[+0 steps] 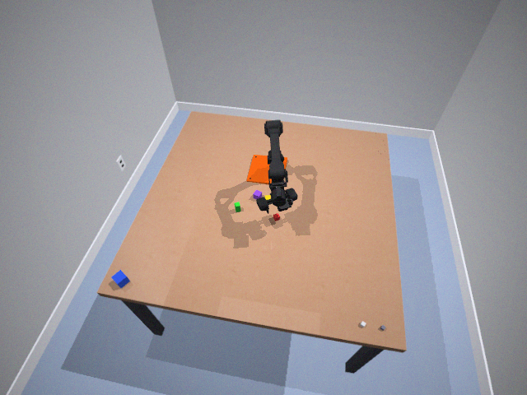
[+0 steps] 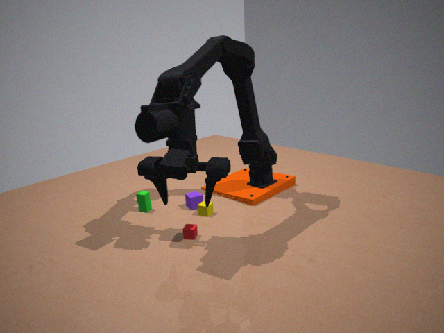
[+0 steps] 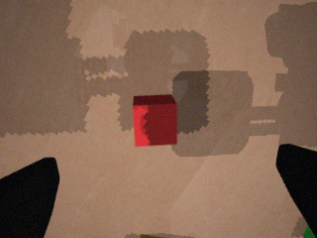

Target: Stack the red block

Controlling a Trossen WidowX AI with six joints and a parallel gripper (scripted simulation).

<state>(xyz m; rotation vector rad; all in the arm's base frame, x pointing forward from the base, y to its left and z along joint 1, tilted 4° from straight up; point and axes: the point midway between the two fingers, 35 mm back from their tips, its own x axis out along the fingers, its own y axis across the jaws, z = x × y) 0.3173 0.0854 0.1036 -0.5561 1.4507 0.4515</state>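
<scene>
Right now the red block is 6 cm below my gripper tip. Also, from my gripper tip: blue cube (58 cm to the right, 50 cm ahead, 5 cm below); yellow cube (10 cm behind, 7 cm to the right, 6 cm below); purple cube (13 cm to the right, 11 cm behind, 6 cm below).
</scene>
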